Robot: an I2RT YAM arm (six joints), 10 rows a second.
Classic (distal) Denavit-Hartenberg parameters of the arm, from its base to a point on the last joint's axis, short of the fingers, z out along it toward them. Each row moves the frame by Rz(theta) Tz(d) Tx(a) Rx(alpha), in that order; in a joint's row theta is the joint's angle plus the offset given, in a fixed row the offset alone. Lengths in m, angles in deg.
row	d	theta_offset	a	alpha
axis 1	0.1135	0	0.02	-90
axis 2	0	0	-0.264	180
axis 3	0	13.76	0.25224	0
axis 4	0	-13.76	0.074	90
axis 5	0	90	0	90
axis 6	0.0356	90	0	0
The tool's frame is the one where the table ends.
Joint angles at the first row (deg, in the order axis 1, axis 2, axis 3, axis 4, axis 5, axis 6):
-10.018, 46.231, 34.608, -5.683, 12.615, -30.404
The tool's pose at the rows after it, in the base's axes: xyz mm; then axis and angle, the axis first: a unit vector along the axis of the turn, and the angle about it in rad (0 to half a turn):
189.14 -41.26 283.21 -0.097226 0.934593 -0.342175 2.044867
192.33 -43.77 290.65 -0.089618 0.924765 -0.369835 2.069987
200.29 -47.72 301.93 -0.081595 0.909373 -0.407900 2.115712
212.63 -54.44 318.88 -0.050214 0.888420 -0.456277 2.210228
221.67 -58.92 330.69 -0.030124 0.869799 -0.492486 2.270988
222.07 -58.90 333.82 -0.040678 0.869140 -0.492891 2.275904
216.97 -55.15 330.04 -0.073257 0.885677 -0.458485 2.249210
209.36 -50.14 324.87 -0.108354 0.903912 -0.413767 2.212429
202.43 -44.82 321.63 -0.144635 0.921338 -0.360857 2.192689
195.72 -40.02 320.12 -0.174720 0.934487 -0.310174 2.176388
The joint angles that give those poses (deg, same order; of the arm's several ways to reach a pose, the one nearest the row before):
-9.976, 46.262, 34.967, -5.756, 12.774, -31.315
-10.020, 47.440, 36.814, -6.063, 15.709, -32.813
-10.012, 50.126, 40.050, -6.349, 19.994, -35.284
-10.013, 54.559, 45.764, -8.602, 27.866, -37.141
-9.973, 57.568, 49.471, -9.023, 33.479, -38.981
-10.021, 57.713, 50.281, -9.737, 32.946, -39.990
-10.019, 56.184, 49.535, -12.161, 27.722, -39.509
-10.008, 53.970, 48.244, -14.694, 21.406, -38.641
-9.935, 52.289, 48.005, -18.658, 15.012, -37.758
-9.928, 50.825, 48.083, -22.325, 9.173, -36.952

